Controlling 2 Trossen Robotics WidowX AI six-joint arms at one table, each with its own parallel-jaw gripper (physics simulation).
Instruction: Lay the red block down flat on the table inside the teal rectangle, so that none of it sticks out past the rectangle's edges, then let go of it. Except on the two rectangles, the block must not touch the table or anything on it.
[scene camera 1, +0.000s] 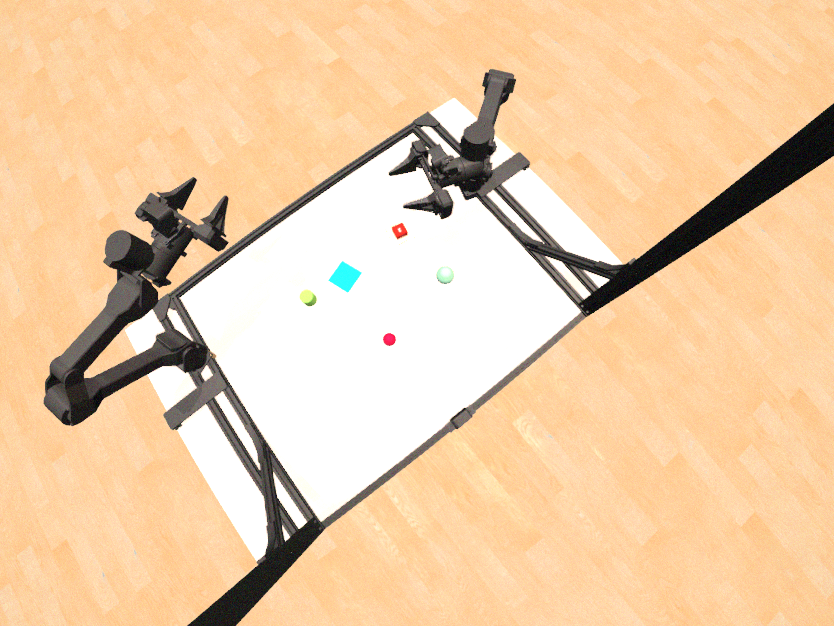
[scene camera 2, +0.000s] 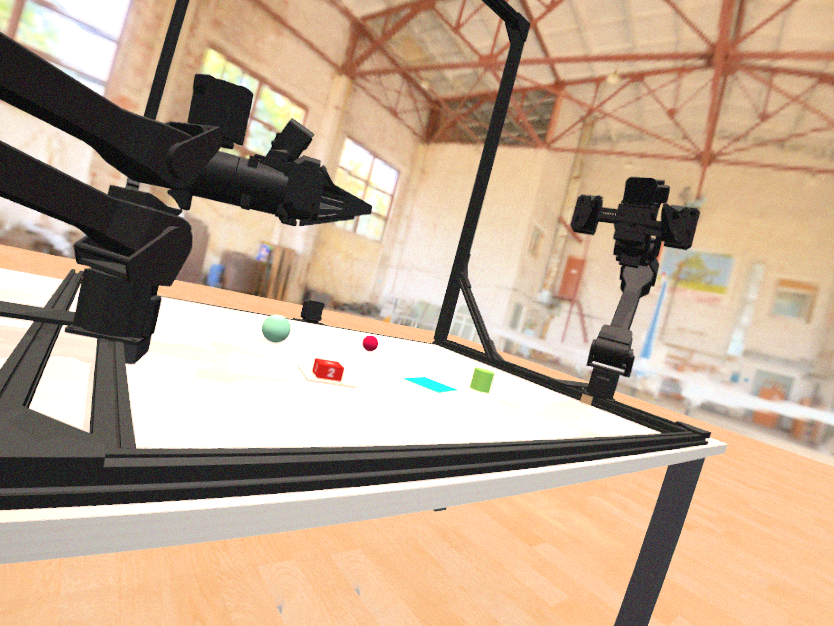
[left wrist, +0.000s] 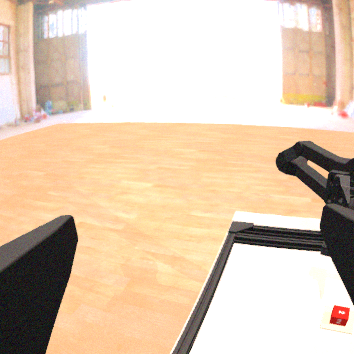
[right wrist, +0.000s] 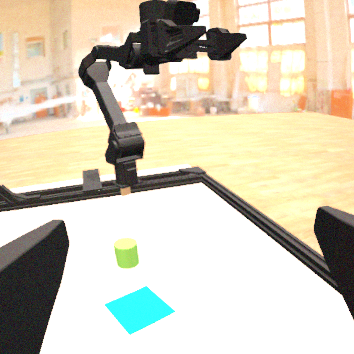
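Seen in the pictures: left gripper, fingertip midpoint: (scene camera 1: 210, 186) (scene camera 2: 629, 202) (left wrist: 202, 223) (right wrist: 226, 32); right gripper, fingertip midpoint: (scene camera 1: 395, 190) (scene camera 2: 362, 213) (right wrist: 194, 227); left arm's base, link origin: (scene camera 1: 197, 358) (scene camera 2: 599, 397) (right wrist: 126, 182); right arm's base, link origin: (scene camera 1: 472, 184) (scene camera 2: 111, 333).
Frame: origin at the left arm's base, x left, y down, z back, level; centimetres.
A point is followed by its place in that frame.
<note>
The red block (scene camera 1: 399, 231) {x -27.7, y 0.0, z -57.3 cm} (scene camera 2: 328, 369) {x -26.3, y 0.5, z -59.0 cm} (left wrist: 340, 315) {x -26.9, y 0.0, z -56.9 cm}, marked with a 2, rests on a pale cream rectangle (left wrist: 326, 323) {x -24.7, y 1.8, z -57.3 cm}. The teal rectangle (scene camera 1: 345, 276) {x -21.5, y 1.8, z -39.5 cm} (scene camera 2: 431, 384) {x -21.2, y 1.8, z -39.5 cm} (right wrist: 140, 310) {x -21.4, y 1.8, z -40.0 cm} lies bare on the table, left of the block in scene camera 1. My right gripper (scene camera 1: 398, 190) {x -28.1, y -20.0, z -57.9 cm} (right wrist: 194, 227) {x -28.1, y -20.0, z -57.9 cm} is open and empty, raised above the table; in scene camera 1 its fingers show just above the block. My left gripper (scene camera 1: 210, 188) {x 0.0, y -32.4, z -35.0 cm} (left wrist: 202, 223) {x 0.0, y -32.4, z -35.0 cm} is open and empty, held high beyond the table's edge, far from the block.
A green cylinder (scene camera 1: 307, 297) {x -17.3, y -1.7, z -29.0 cm} (scene camera 2: 481, 380) {x -16.3, y -0.1, z -30.9 cm} (right wrist: 127, 253) {x -17.5, y -0.8, z -30.9 cm} stands close to the teal rectangle. A mint ball (scene camera 1: 445, 274) {x -44.9, y -2.5, z -52.0 cm} (scene camera 2: 276, 328) {x -43.0, y -0.8, z -54.0 cm} and a crimson ball (scene camera 1: 389, 339) {x -41.3, y -1.2, z -30.7 cm} (scene camera 2: 370, 343) {x -40.1, y 0.1, z -32.1 cm} are farther off. Dark frame rails (scene camera 1: 296, 204) {x 2.5, y -0.1, z -50.0 cm} border the white table.
</note>
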